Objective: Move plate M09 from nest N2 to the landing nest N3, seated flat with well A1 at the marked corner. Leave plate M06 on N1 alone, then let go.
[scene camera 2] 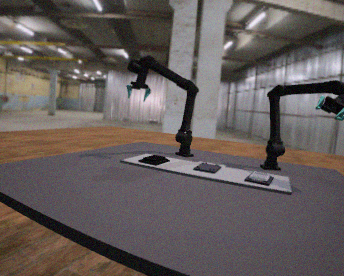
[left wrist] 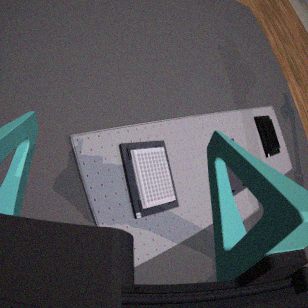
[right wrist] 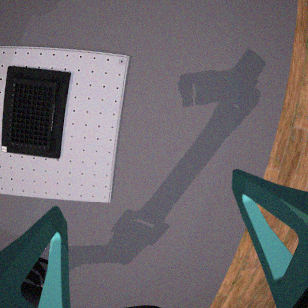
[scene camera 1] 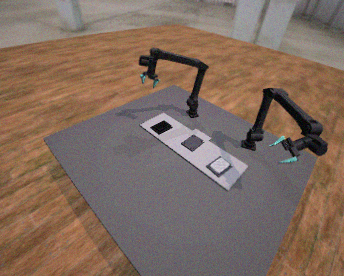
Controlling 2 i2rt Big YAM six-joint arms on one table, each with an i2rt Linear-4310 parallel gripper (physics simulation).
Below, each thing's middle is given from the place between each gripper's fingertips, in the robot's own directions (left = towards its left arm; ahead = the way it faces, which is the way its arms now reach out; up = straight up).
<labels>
Now: right hand 750 mm to the right of the pale gridded chip point(left wrist: 150, 168), 340 mm above it and 30 mm past it.
The pale gridded chip is 30 mm behind my left hand, 260 mm to the right of it and 350 mm below it.
</labels>
